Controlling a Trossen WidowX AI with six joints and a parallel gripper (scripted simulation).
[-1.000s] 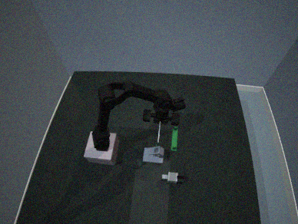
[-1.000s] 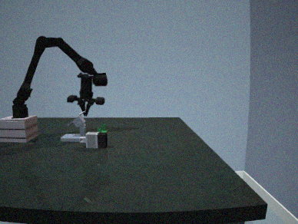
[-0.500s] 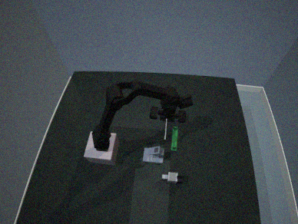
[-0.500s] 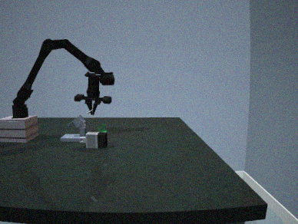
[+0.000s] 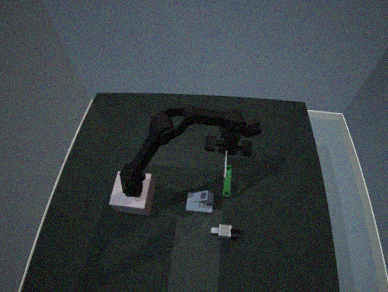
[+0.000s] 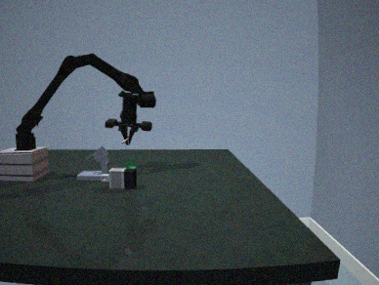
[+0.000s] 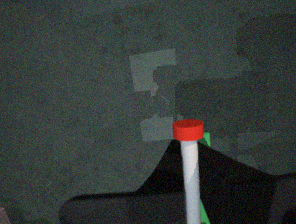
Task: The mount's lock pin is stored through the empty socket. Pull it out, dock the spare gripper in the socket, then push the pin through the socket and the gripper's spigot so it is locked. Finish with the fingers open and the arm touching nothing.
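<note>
My gripper tip is now 1 cm short of the green rest, 9 cm to the left of it and 7 cm above it. From my gripper tip the other things lie so: grey mount socket (9 cm behind, 20 cm to the right, 4 cm below); spare gripper (32 cm to the right, 6 cm below).
</note>
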